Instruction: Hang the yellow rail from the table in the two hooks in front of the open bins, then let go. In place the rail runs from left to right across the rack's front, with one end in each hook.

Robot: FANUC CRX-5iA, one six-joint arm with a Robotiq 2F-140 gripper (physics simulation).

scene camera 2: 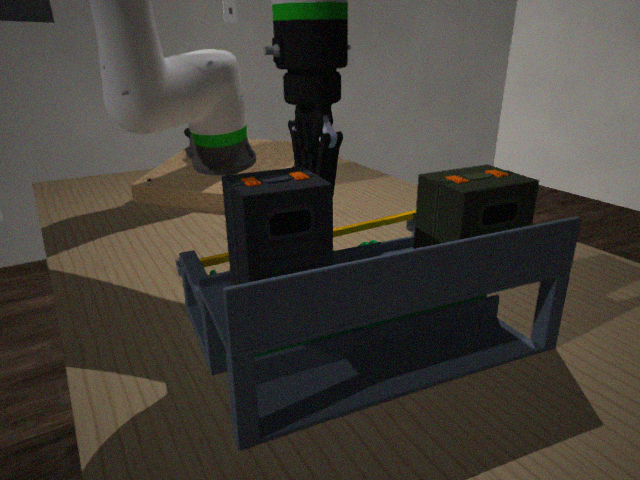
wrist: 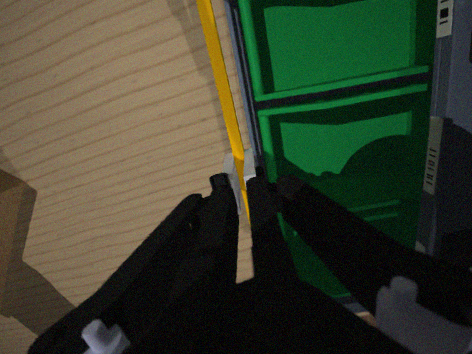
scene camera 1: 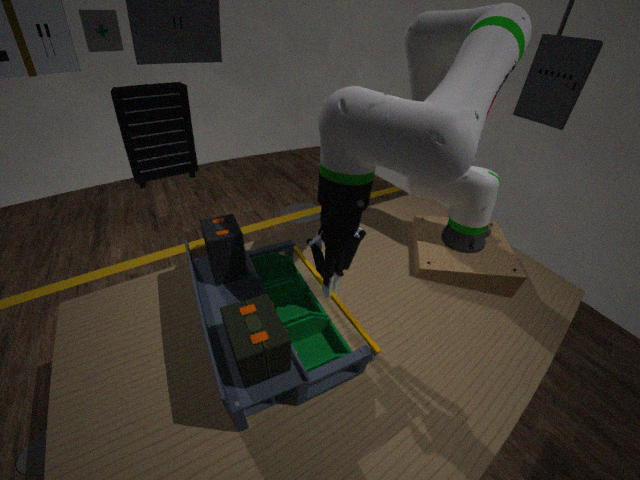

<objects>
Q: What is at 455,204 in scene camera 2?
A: An olive green case.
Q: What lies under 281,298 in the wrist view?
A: The gripper.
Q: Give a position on a dark grey case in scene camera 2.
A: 278,222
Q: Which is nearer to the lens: the olive green case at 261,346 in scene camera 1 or the dark grey case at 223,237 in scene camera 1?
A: The olive green case.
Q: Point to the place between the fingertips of the gripper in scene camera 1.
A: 329,293
</objects>
